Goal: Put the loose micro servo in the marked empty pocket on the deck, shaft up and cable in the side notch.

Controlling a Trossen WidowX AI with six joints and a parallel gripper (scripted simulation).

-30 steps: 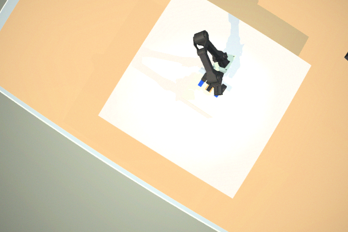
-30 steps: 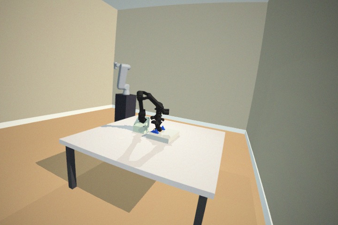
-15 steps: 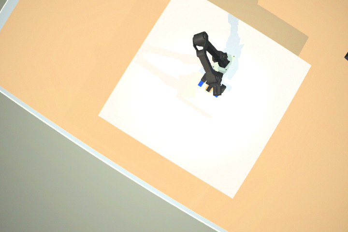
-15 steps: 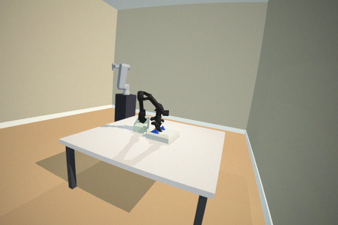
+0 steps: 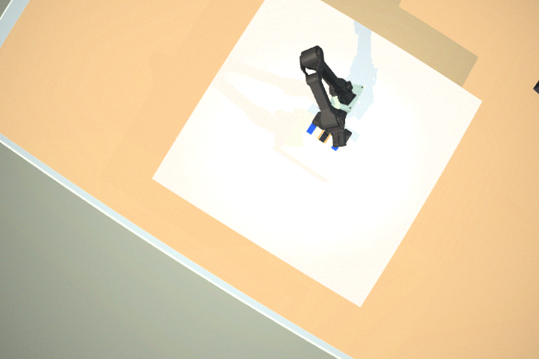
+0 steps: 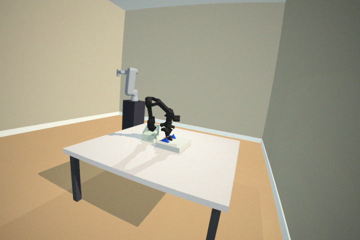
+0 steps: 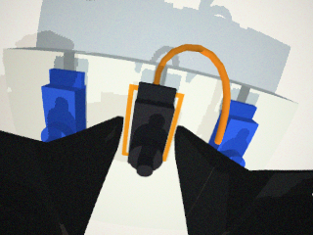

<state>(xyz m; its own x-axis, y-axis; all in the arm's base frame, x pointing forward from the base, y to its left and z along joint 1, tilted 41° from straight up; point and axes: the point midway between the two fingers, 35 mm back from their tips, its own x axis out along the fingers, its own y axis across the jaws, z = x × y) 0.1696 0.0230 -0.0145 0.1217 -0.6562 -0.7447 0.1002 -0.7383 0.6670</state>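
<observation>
The deck is 120 mm ahead of my gripper tip, 10 mm to the left of it and 50 mm below it.
</observation>
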